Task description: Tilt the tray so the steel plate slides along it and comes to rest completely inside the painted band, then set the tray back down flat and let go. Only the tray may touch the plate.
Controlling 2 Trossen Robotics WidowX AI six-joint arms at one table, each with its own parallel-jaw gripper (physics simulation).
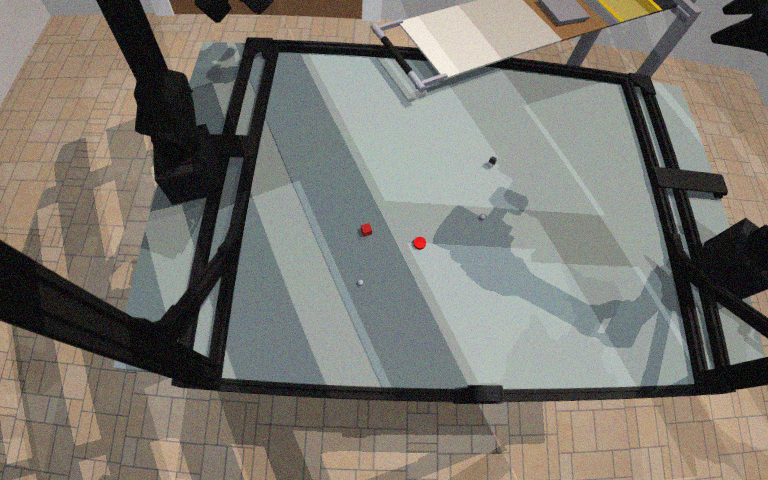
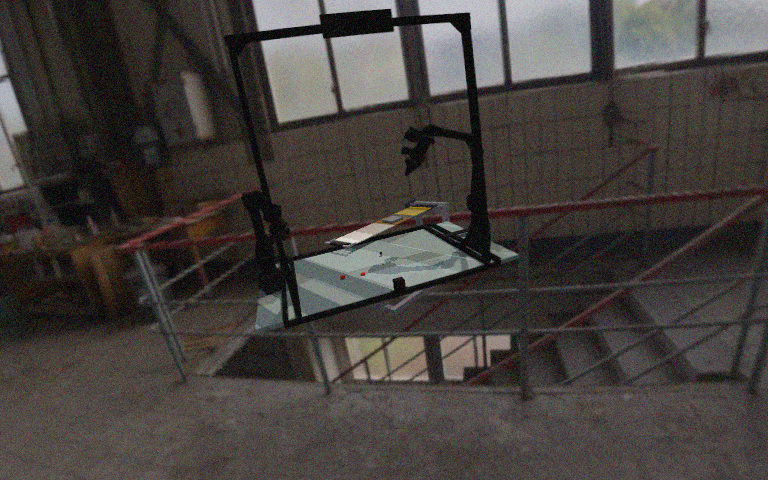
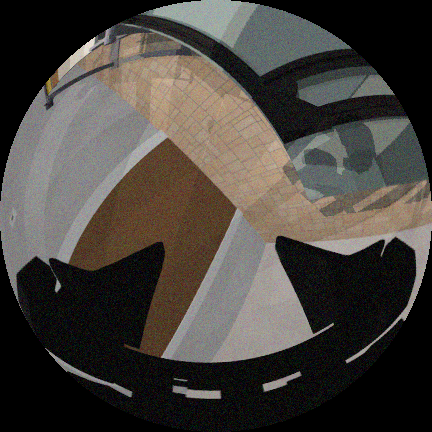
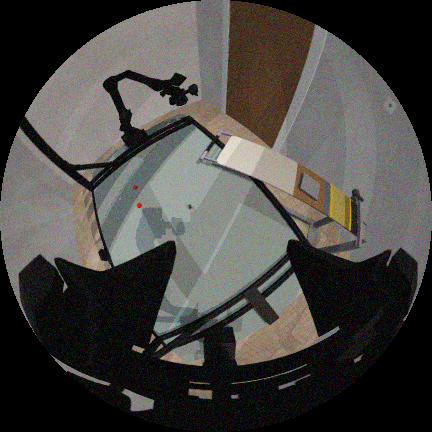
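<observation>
The long tray (image 1: 481, 33) (image 2: 362, 233) (image 4: 280, 171) lies at the table's back edge, its right part beyond it; a dark handle bar (image 1: 398, 53) crosses its left end. The grey steel plate (image 1: 561, 10) (image 2: 390, 219) (image 4: 311, 184) lies on the brown stretch, left of the yellow painted band (image 1: 627, 6) (image 2: 417, 211) (image 4: 341, 206) and outside it. My left gripper (image 1: 235, 5) (image 3: 220, 245) is open and empty, back left, away from the tray. My right gripper (image 1: 718, 23) (image 4: 233, 246) is open and empty, raised at the right, apart from the tray.
Grey legs (image 1: 671, 48) show beneath the tray's right end. A red cube (image 1: 366, 229), a red disc (image 1: 419, 242), a small black piece (image 1: 492, 160) and two small pale balls (image 1: 360, 282) lie on the table. A black frame (image 1: 351, 391) borders the table, with uprights at its sides.
</observation>
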